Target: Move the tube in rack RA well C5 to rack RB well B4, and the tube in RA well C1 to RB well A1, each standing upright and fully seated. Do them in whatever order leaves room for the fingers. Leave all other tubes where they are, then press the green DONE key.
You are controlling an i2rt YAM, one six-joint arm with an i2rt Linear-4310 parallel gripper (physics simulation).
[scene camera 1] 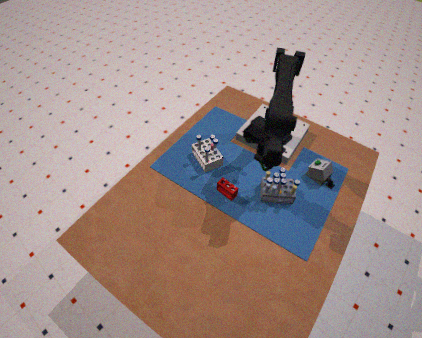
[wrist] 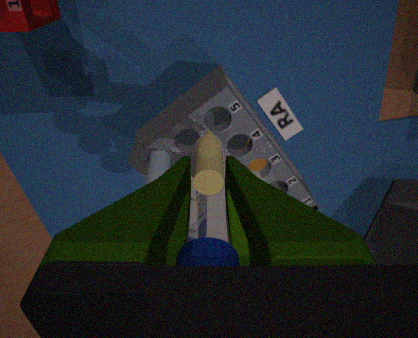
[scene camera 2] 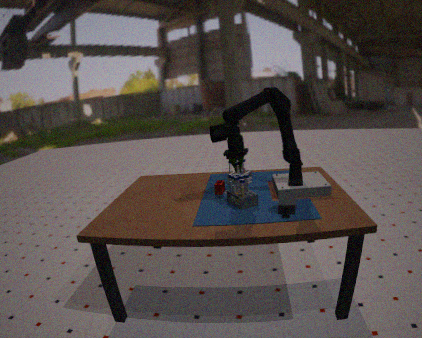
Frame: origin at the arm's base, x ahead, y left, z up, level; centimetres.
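Seen in the pictures: gripper, between the fingertips: (scene camera 1: 265,168) (wrist: 208,168) (scene camera 2: 238,172); arm's base, origin of its link: (scene camera 2: 295,179).
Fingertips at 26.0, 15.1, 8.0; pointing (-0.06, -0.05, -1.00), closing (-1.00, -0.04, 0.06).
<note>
Offsets run from my fingertips to a thing's top centre, as dx, dy, dz. "pt": to the spot under its first point. Level surfaces: height alone.
My gripper (scene camera 1: 265,167) (scene camera 2: 238,167) (wrist: 208,168) is shut on a blue-capped tube {-0.1, +1.5, +5.1} (wrist: 209,162) with a yellow lower end, held above the grey rack RA {-2.4, +6.4, -7.3} (scene camera 1: 278,198) (scene camera 2: 243,201) (wrist: 172,107). In the wrist view the well {pt -1.5, +2.7, -11.0} (wrist: 217,119) beside RA's mark 5 is empty, and the tube's tip appears near it. Several blue-capped tubes stand in RA. A white rack {+4.5, -26.0, -7.3} (scene camera 1: 212,164), its label unreadable, stands at the left of the mat and holds several tubes; it is probably RB. The green key {pt -22.8, +11.6, -5.4} (scene camera 1: 318,162) sits on a grey box {-22.7, +13.8, -3.9} (scene camera 1: 320,173).
A small red block with holes {+11.3, -7.9, -7.3} (scene camera 1: 227,188) (scene camera 2: 219,187) (wrist: 27,17) stands between the two racks. The blue mat {dz -12.3} (scene camera 1: 280,227) (scene camera 2: 207,215) lies on the brown table {dz -12.6} (scene camera 1: 135,235) (scene camera 2: 135,210). The arm's pale base plate (scene camera 1: 299,135) (scene camera 2: 312,191) is behind the mat.
</note>
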